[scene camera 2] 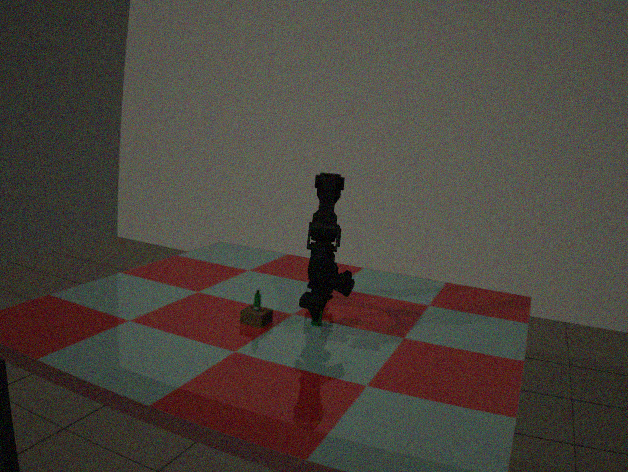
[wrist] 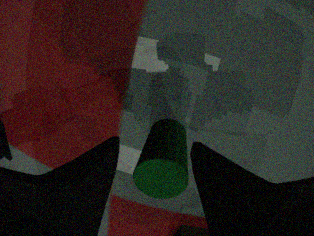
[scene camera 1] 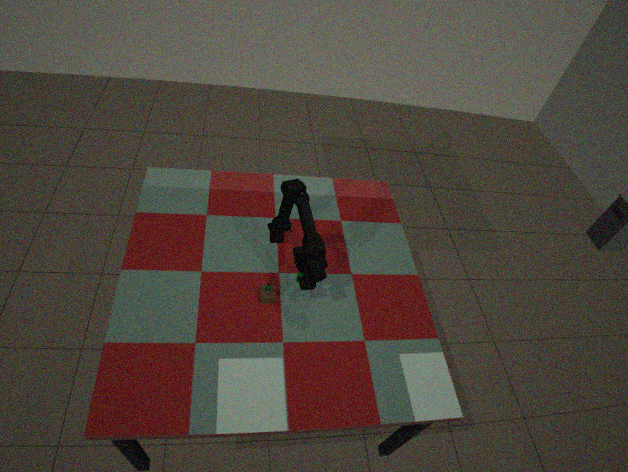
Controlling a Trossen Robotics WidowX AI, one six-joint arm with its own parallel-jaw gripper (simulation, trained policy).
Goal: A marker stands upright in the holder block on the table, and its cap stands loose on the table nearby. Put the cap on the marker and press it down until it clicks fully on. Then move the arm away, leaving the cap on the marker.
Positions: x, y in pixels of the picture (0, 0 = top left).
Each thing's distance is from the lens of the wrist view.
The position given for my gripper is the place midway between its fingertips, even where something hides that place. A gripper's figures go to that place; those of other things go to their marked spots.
my gripper (wrist: 156, 146): 0.10 m
green cap (wrist: 162, 171): 0.08 m
